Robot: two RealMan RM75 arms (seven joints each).
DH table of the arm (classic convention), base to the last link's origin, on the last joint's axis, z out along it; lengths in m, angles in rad. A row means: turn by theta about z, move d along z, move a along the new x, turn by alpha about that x. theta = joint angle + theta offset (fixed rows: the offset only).
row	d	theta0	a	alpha
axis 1	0.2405	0	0	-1.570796
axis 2	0	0	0	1.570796
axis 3	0.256	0	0	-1.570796
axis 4	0	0	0	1.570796
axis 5	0.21	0	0	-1.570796
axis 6	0	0	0	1.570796
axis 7	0.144	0	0	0
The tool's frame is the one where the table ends.
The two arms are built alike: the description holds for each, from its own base.
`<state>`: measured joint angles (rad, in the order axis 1, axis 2, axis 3, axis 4, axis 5, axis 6, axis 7); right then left.
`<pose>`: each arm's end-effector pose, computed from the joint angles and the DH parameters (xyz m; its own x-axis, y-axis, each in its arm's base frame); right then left.
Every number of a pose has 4 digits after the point.
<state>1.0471 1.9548 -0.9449 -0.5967 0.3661 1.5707 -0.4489 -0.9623 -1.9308 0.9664 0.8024 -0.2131 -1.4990 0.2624</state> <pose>0.1963 0.4113 0.0162 0.3379 -0.9183 0.2061 -0.8185 -0.3948 -0.4173 -0.2196 0.4329 0.0698 0.2761 0.9608 0.0249 0.7350 -0.1943 -0.6496</pose>
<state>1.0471 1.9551 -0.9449 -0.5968 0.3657 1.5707 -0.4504 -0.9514 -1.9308 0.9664 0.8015 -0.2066 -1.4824 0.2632</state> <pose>0.1963 0.4112 0.0161 0.3391 -0.9177 0.2070 -0.8179 -0.3964 -0.4171 -0.2250 0.4327 0.0707 0.2748 0.9609 0.0344 0.7303 -0.1854 -0.6575</pose>
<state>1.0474 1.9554 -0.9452 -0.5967 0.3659 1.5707 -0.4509 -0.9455 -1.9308 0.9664 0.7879 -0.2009 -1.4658 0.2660</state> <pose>0.1961 0.4112 0.0159 0.3399 -0.9173 0.2076 -0.8176 -0.3973 -0.4168 -0.2304 0.4320 0.0696 0.2706 0.9620 0.0352 0.7271 -0.1803 -0.6625</pose>
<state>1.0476 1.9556 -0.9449 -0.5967 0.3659 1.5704 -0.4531 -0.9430 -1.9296 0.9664 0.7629 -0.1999 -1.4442 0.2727</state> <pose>0.1960 0.4113 0.0158 0.3419 -0.9164 0.2082 -0.8169 -0.3994 -0.4161 -0.2359 0.4315 0.0669 0.2676 0.9630 0.0323 0.7261 -0.1795 -0.6638</pose>
